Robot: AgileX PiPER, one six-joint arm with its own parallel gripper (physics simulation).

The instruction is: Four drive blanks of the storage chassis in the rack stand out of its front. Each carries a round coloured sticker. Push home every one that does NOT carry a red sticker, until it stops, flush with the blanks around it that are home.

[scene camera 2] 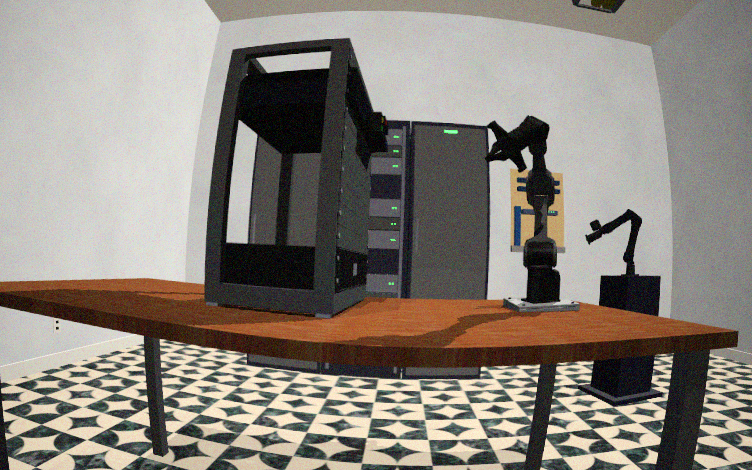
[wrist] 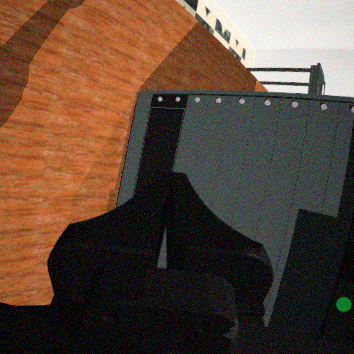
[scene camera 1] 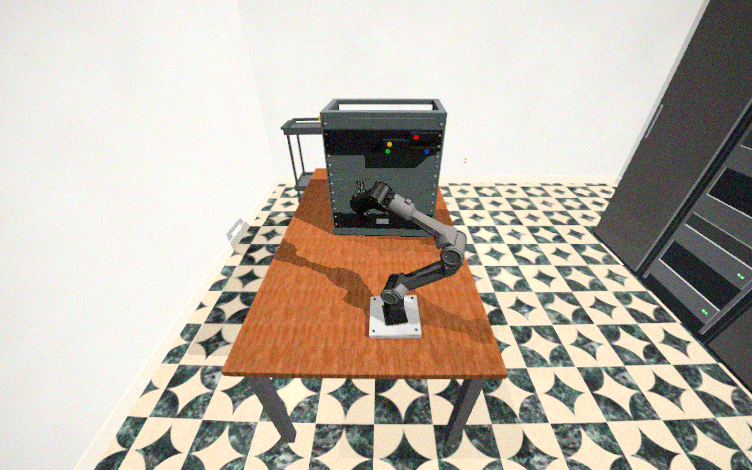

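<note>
The rack (scene camera 1: 382, 118) (scene camera 2: 332, 182) stands at the table's far end, with the dark storage chassis (scene camera 1: 343, 142) high in its front. Stickers show there: yellow (scene camera 1: 389, 144), green (scene camera 1: 387, 151) (wrist: 343, 304) below it, red (scene camera 1: 415, 136) up to the right, and blue (scene camera 1: 426, 151) at lower right. In scene camera 2, dark blanks (scene camera 2: 379, 130) stand out of the front; I cannot tell each one's depth. My gripper (scene camera 1: 356, 204) (scene camera 2: 487, 159) (wrist: 169, 189) is shut and empty, its fingertips together, apart from the rack and lower than the stickers.
The arm's base plate (scene camera 1: 377, 330) (scene camera 2: 540, 306) is on the wooden table (scene camera 1: 310, 321) (scene camera 2: 432, 338). Grey panels (scene camera 1: 346, 177) (wrist: 225, 150) fill the rack below the chassis, above a black unit (scene camera 1: 410, 222) at the bottom. A trolley (scene camera 1: 302, 131) stands behind at the left.
</note>
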